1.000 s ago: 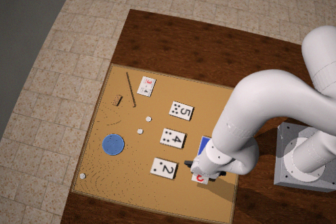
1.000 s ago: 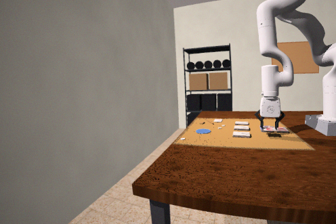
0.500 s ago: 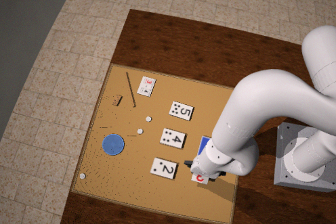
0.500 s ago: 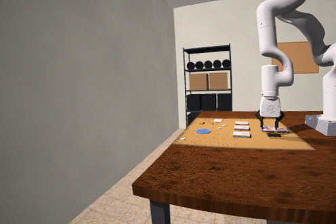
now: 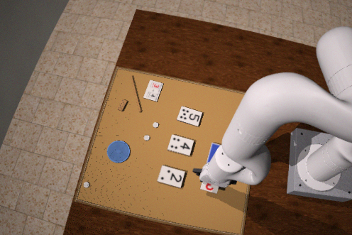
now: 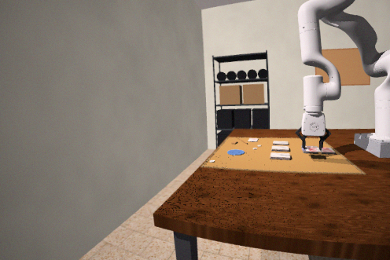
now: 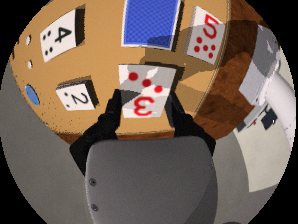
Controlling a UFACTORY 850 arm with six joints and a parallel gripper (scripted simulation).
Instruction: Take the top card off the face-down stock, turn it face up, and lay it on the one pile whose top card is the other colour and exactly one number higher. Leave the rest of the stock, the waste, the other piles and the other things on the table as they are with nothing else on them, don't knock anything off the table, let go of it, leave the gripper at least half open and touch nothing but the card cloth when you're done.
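Now: hand 1 cm above the blue-backed card. From my hand the other things lie so: tan card cloth: 16 cm ahead, 12 cm to the right, 7 cm below.
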